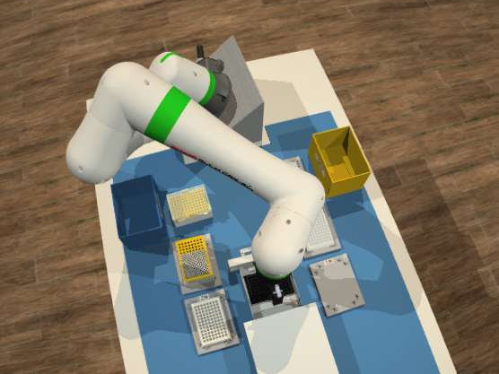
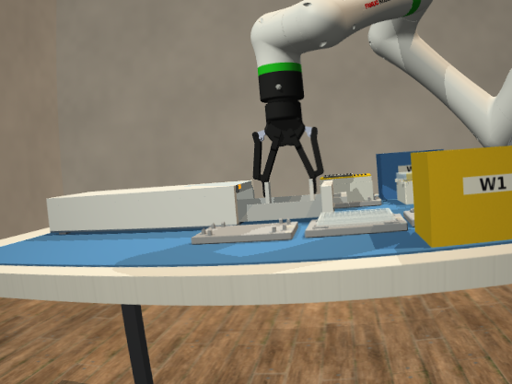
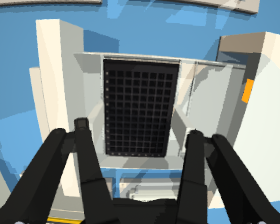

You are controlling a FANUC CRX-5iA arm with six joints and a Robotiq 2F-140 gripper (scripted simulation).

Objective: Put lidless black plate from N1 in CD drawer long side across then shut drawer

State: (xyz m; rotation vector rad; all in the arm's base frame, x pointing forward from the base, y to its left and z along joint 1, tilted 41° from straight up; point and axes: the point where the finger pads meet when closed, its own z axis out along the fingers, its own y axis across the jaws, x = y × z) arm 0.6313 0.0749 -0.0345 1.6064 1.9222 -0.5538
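The black plate is 2 cm below my hand. From my hand the other things lie so: cooler CD 17 cm ahead, 2 cm to the left, 1 cm below; then drawer 4 cm ahead, 2 cm below; then yellow tip box 21 cm to the right, 10 cm behind, 1 cm above.
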